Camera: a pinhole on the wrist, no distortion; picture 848 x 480 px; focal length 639.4 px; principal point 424.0 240.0 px. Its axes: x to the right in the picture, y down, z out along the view. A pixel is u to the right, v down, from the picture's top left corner.
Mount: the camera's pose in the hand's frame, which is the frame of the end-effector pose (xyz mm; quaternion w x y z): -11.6 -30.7 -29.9 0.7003 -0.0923 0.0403 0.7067
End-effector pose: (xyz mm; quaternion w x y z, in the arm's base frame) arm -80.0 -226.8 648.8 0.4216 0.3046 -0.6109 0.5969
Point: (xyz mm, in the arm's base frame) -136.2 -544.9 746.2
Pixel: 302.4 42.1
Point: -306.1 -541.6 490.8
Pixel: 732.4 292.7
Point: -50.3 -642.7 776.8
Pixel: 145.9 106.3
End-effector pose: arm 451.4 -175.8 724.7 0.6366 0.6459 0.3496 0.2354
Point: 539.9 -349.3 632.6
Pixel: 126.9 344.5
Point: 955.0 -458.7 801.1
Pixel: 481.9 71.3
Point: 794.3 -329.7 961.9
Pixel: 785.9 62.0
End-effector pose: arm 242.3 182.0 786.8 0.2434 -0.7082 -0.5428 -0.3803
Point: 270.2 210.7 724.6
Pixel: 583.9 304.5
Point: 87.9 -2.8 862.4
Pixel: behind the camera
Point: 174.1 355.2 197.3
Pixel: outside the picture
